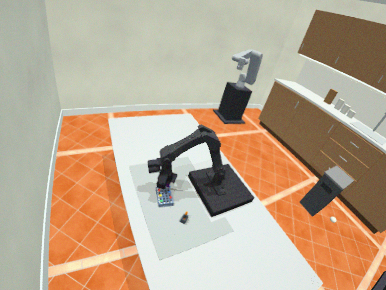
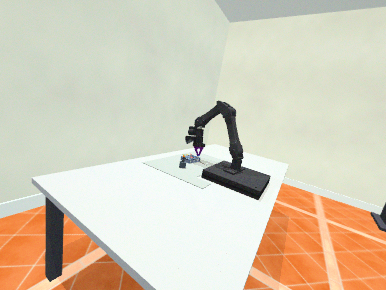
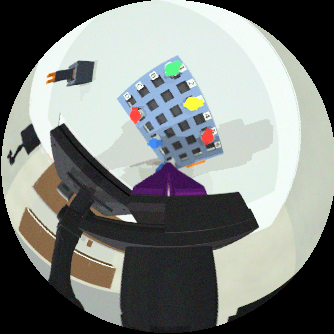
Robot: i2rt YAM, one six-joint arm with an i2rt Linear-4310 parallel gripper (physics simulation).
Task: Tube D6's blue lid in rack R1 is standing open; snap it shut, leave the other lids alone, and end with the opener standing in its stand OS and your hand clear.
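Frame: origin at the arm's base, x ahead, y left, z up, level; metres.
Seen in the pictures: gripper, between the fingertips: [image 1: 168,186] [image 2: 198,156] [image 3: 168,165]; arm's base, origin of its link: [image 1: 215,182] [image 2: 234,169] [image 3: 87,193].
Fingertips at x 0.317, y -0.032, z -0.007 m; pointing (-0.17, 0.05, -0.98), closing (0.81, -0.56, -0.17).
Observation:
Offsets run from my fingertips to a thing's top centre. "spot": to the spot under its first point. Level surfaces: height alone.
Rack R1 @(0.033 m ahead, 0.040 m left, 0.016 m up) [image 1: 165,204] [image 2: 190,159] [image 3: 163,106] is a blue grid block on the grey mat. Tube D6's blue lid @(0.005 m back, 0.005 m left, 0.013 m up) [image 3: 160,167] shows partly at the rack's near corner, sticking out beside the fingertips; its tube and hinge are mostly hidden. My gripper [image 2: 198,154] [image 3: 168,165] has purple fingers, shut and empty, pointing down just over that corner; whether they touch the lid I cannot tell. The dark opener @(spot: 0.032 m back, 0.213 m left, 0.014 m up) [image 3: 63,75] with orange prongs [image 3: 51,77] sits in its stand OS @(0.033 m back, 0.218 m left, 0.001 m down) [image 1: 184,218] [image 2: 182,164] [image 3: 86,73], apart from the rack.
Other lids on the rack are green @(0.067 m ahead, 0.090 m left, 0.001 m up) [image 3: 173,68], yellow @(0.064 m ahead, 0.052 m left, 0.001 m up) [image 3: 193,103], red @(0.061 m ahead, 0.014 m left, 0.001 m up) [image 3: 207,136], another red @(0.008 m ahead, 0.076 m left, 0.001 m up) [image 3: 135,115] and another blue @(0.005 m ahead, 0.037 m left, 0.001 m up) [image 3: 154,143]. An orange strip @(spot: 0.024 m ahead, 0.046 m right, 0.042 m down) [image 3: 196,164] lies along the rack's end. The arm's black base [image 1: 220,192] [image 2: 240,178] stands beside the mat @(0.041 m down) [image 1: 170,245].

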